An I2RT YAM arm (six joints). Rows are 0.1 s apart.
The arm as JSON. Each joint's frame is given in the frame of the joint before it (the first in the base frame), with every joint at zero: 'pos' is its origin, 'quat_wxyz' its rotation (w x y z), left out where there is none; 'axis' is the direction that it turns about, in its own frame. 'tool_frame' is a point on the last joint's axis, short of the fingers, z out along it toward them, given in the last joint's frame.
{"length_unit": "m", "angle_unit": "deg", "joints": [
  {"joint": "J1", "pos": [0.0, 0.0, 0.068], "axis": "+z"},
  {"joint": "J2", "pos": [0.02, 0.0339, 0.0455], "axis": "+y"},
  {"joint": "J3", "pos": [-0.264, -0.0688, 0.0], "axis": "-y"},
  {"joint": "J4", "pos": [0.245, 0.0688, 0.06], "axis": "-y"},
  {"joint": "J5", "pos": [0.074, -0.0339, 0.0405], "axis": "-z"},
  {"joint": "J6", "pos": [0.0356, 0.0, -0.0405], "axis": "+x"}
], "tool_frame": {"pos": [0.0, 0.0, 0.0], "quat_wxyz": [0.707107, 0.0, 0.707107, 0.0]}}
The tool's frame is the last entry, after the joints.
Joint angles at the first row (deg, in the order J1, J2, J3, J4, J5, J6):
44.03 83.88 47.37 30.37 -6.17 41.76
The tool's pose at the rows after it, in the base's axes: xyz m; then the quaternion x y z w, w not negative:
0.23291, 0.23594, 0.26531, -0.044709, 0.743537, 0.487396, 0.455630
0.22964, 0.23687, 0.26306, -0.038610, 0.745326, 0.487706, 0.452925
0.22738, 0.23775, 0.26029, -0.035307, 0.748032, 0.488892, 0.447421
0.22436, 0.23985, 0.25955, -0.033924, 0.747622, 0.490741, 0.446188
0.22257, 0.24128, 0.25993, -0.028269, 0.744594, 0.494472, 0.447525
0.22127, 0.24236, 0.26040, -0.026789, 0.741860, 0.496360, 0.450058
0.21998, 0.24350, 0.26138, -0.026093, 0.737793, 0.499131, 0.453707
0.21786, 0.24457, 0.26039, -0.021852, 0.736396, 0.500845, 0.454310
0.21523, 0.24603, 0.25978, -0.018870, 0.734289, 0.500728, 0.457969
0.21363, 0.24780, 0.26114, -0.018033, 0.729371, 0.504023, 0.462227
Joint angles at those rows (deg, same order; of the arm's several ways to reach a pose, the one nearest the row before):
44.77 83.59 46.85 30.41 -5.56 42.87
45.38 83.40 46.24 30.59 -4.67 43.62
45.80 83.40 45.76 30.63 -4.40 44.29
46.50 83.35 45.49 30.94 -3.79 44.66
46.98 83.35 45.32 31.68 -3.03 45.34
47.33 83.35 45.21 32.27 -2.52 45.47
47.68 83.35 45.12 33.06 -2.07 45.52
48.16 83.35 44.75 33.69 -1.32 45.98
48.80 83.33 44.40 34.39 -0.23 46.06
49.28 83.39 44.40 35.29 0.38 46.09

